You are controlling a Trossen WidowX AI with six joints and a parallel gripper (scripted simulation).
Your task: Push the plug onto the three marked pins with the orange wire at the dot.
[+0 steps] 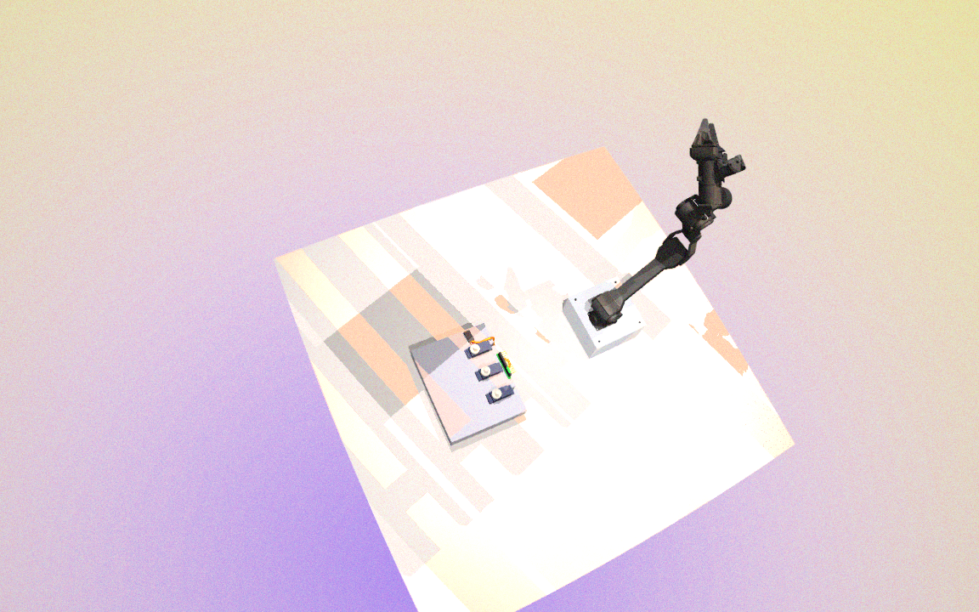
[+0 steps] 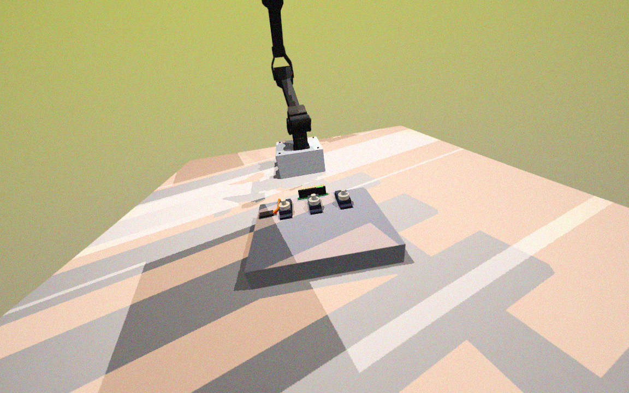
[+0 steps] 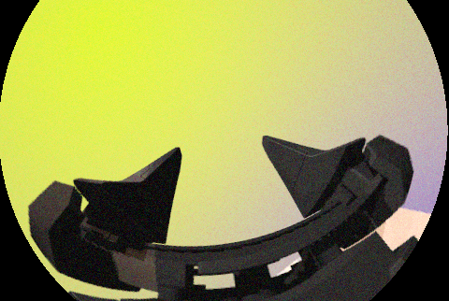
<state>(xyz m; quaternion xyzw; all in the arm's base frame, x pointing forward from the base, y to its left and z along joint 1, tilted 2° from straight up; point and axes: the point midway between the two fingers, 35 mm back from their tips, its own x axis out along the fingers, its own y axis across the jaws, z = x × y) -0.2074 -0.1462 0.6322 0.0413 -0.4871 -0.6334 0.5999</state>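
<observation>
The green band is 680 mm below my gripper tip, 530 mm ahead of it and 190 mm to the left of it. Round my gripper tip: pin header strip: 700 mm below, 530 mm ahead, 170 mm to the left; grey holder: 730 mm below, 690 mm ahead, 170 mm to the left.
</observation>
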